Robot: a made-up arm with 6 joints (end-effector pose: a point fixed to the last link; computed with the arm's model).
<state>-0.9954 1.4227 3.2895 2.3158 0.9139 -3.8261</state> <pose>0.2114 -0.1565 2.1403 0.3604 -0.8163 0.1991</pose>
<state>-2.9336 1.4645 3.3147 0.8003 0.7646 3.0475</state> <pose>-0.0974 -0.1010 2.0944 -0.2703 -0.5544 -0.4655</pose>
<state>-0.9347 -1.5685 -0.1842 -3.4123 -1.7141 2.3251</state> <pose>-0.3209 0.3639 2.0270 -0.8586 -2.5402 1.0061</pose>
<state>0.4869 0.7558 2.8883 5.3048 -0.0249 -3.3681</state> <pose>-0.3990 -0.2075 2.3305 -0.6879 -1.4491 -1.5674</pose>
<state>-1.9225 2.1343 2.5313 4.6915 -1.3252 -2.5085</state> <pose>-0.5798 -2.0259 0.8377 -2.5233 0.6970 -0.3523</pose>
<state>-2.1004 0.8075 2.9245 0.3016 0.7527 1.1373</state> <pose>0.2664 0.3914 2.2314 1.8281 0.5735 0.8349</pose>
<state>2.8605 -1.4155 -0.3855 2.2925 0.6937 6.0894</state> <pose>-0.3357 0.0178 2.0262 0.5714 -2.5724 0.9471</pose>
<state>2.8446 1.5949 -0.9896 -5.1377 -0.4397 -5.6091</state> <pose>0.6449 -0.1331 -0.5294 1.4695 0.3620 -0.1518</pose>
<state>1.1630 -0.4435 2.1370 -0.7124 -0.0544 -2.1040</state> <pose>-0.6675 -1.5309 1.8708 -0.7973 -0.0838 -2.0240</pose>
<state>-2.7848 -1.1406 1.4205 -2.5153 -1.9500 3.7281</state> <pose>1.7614 0.5645 1.3655 1.7264 0.0373 -1.5002</pose>
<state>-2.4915 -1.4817 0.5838 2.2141 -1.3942 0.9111</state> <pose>1.0785 0.9768 1.8265 -0.5047 -0.3093 1.5595</pose>
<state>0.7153 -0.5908 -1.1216 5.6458 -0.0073 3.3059</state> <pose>0.9864 0.8579 0.2021 -2.6242 -0.7935 0.9376</pose>
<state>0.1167 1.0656 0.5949 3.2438 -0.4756 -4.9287</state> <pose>2.2675 0.2733 0.1480 1.6921 0.1365 0.1246</pose>
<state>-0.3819 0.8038 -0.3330 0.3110 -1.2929 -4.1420</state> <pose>1.1162 -0.4985 -0.5806 -0.7988 1.4615 2.2197</pose>
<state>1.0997 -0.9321 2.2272 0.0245 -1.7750 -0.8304</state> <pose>-0.8734 -1.7232 0.8612 1.4210 -0.8189 1.4225</pose>
